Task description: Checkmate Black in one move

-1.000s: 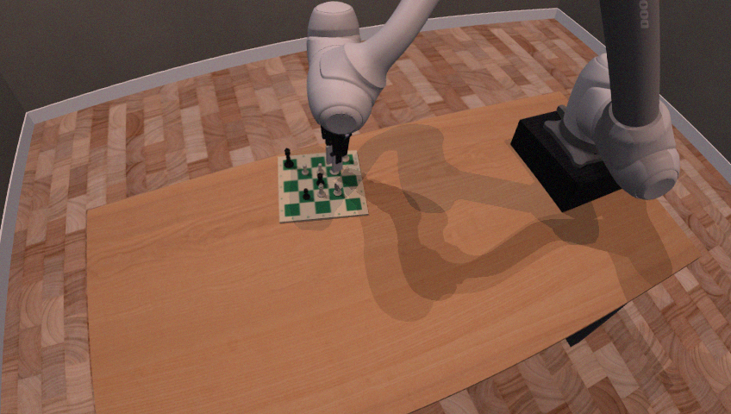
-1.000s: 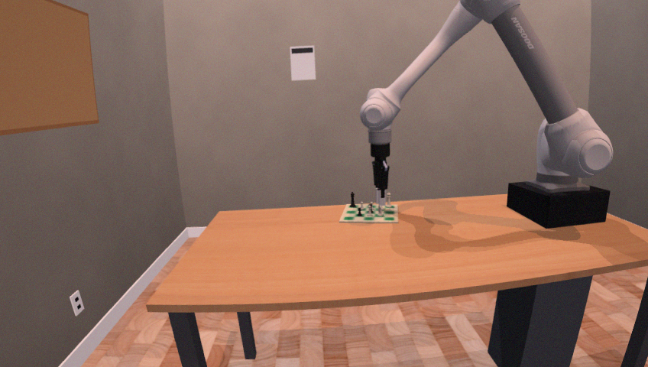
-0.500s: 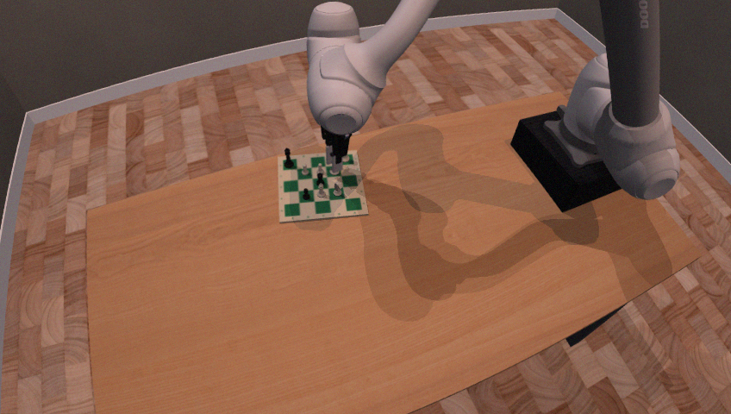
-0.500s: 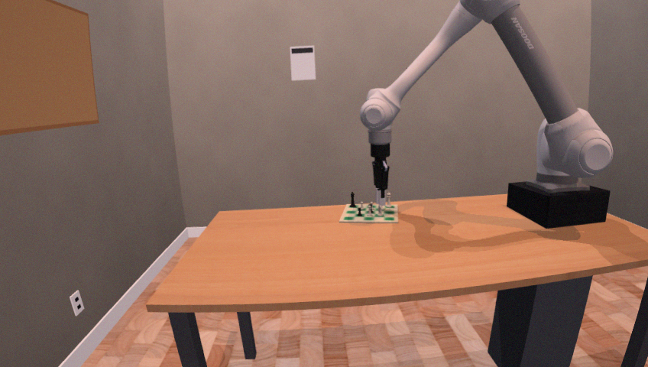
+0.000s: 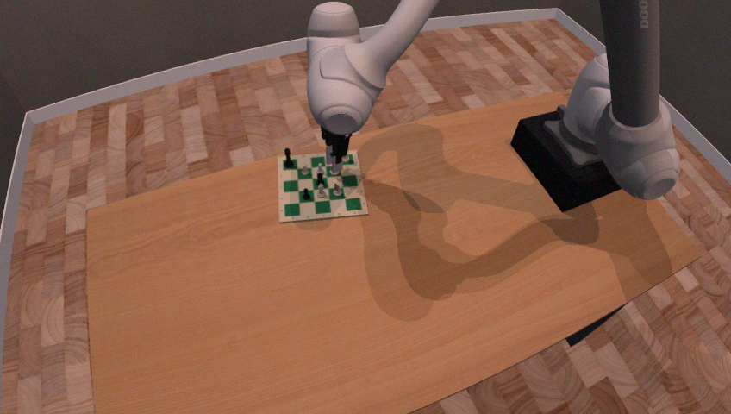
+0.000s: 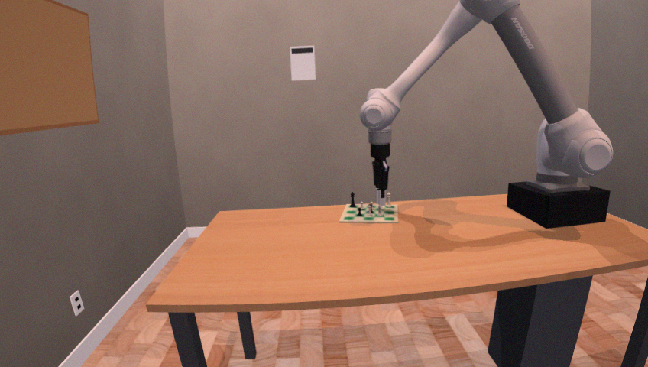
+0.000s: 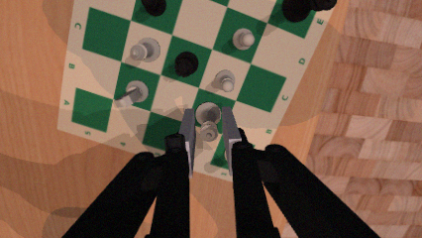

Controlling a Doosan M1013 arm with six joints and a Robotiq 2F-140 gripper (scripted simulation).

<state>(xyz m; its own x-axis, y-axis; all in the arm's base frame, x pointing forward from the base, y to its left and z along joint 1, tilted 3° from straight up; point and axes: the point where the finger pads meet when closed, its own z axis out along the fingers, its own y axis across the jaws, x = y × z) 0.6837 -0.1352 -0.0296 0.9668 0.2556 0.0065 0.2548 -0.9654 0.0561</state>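
Now: hand 3 cm above the small white piece. The rest, counted from my hand: black pawn 9 cm ahead, 6 cm to the left, 4 cm below; then tall white piece 4 cm to the right, 4 cm behind, 2 cm below; then board 6 cm below, 5 cm ahead, 3 cm to the left.
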